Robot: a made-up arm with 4 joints.
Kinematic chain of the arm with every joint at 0, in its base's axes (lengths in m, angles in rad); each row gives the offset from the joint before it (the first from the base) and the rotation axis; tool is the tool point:
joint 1: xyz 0 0 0.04 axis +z
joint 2: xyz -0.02 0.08 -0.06 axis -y
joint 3: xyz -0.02 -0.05 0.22 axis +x
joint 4: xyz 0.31 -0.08 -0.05 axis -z
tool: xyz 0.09 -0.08 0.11
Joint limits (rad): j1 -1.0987..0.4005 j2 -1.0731..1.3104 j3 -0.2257..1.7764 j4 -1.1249..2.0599
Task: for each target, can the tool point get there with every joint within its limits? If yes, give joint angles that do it. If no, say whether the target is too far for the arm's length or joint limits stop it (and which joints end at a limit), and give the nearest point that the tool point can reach.
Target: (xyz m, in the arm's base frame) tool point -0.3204 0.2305 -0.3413
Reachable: no: joint limits stop it (at a limit: joint 1, joint 2, joint 3) | nearest point 0.1057 0.0575 -0.2486 | short by 0.469 m
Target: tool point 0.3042 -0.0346 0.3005
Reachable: yes | joints 0.1170 0.3583 0.9148 -0.6782
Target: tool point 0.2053 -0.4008 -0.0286
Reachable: yes | joints -0.8426 -0.5221 0.4322 -0.2951
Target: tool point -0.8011 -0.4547 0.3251
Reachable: no: too far | nearest point -0.2640 -0.1498 0.3094 | short by 0.618 m
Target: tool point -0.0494 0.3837 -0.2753
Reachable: no: joint limits stop it (at a limit: joint 1, joint 2, joint 3) | nearest point 0.1122 0.0607 -0.2662 | short by 0.361 m
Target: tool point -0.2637 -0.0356 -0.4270
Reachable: no: joint limits stop it (at a limit: joint 1, joint 2) | nearest point 0.0039 -0.1758 -0.2638 | short by 0.343 m
